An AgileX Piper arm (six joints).
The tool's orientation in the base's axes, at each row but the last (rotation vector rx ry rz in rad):
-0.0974 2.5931 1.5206
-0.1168 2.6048 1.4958
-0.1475 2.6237 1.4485
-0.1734 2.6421 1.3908
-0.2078 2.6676 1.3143
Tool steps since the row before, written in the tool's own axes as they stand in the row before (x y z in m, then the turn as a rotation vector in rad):
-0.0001 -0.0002 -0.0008 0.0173 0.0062 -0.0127
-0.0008 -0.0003 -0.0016 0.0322 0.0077 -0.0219
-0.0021 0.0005 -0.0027 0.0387 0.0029 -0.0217
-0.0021 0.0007 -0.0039 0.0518 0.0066 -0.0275
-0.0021 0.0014 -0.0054 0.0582 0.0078 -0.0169
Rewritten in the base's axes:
0.0001 -0.0008 0.0002 -0.0189 -0.0078 0.0089
0.0007 -0.0015 0.0007 -0.0346 -0.0150 0.0125
0.0018 -0.0020 0.0022 -0.0402 -0.0175 0.0073
0.0016 -0.0028 0.0031 -0.0542 -0.0206 0.0110
0.0013 -0.0033 0.0048 -0.0598 -0.0118 0.0043

